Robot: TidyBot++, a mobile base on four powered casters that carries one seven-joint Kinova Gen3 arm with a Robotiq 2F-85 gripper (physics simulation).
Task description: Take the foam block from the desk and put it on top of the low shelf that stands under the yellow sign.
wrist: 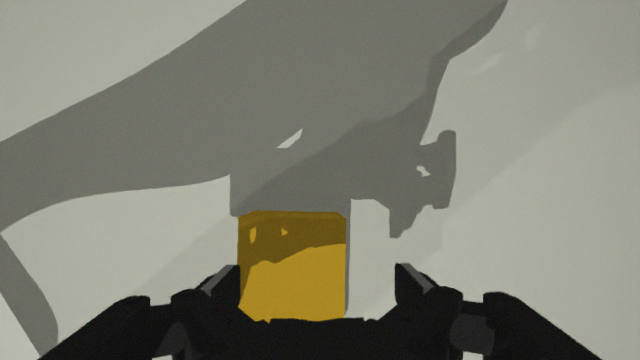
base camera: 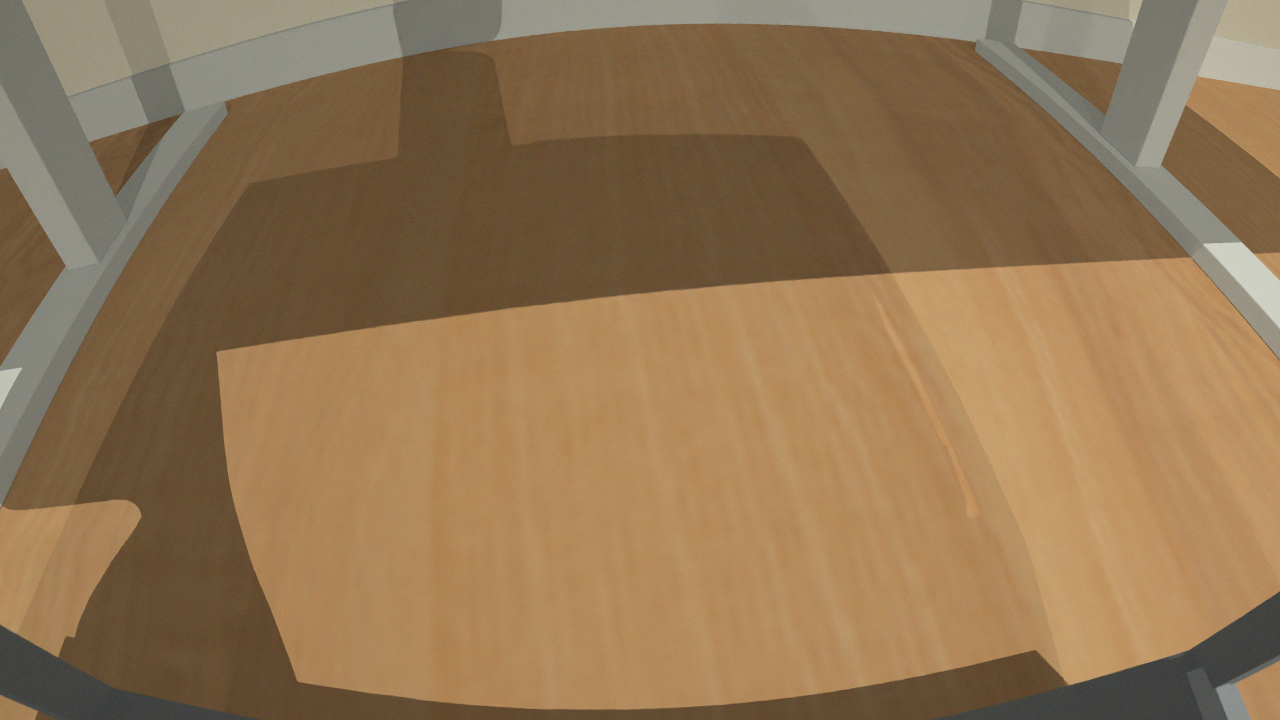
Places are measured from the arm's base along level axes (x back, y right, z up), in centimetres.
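Where they show: gripper, fingertip midpoint: (wrist: 317,281).
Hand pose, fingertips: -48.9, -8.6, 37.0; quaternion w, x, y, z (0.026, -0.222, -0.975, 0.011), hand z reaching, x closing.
Observation:
After its pixels a point has its place, as x, y, z.
The yellow foam block (wrist: 300,285) @(-48.0, -8.9, 36.8) lies on the pale desk top (wrist: 550,210) @(-66.7, -3.7, 32.3) in the wrist view, low and a little left of the middle. Its sides run almost straight up the picture, and its far part is in shadow. My gripper (wrist: 317,281) @(-48.9, -8.6, 37.0) is open above it. The block shows between the two fingers, with its left edge right by the left fingertip and a gap on the right. The gripper's body hides the block's near end. How high the fingertips are above the desk is hard to tell. The low shelf and yellow sign do not show.
In the base view, grey desk legs with foot bars stand at the left (base camera: 53,152) @(-60.1, -57.9, -24.1) and right (base camera: 1163,80) @(-71.3, 60.9, -25.4) on the wooden floor (base camera: 581,465) @(-35.4, -3.6, -39.7). A wall with a pale skirting board (base camera: 295,49) @(-104.5, -49.9, -34.2) runs behind. The arm's shadow falls across the desk top.

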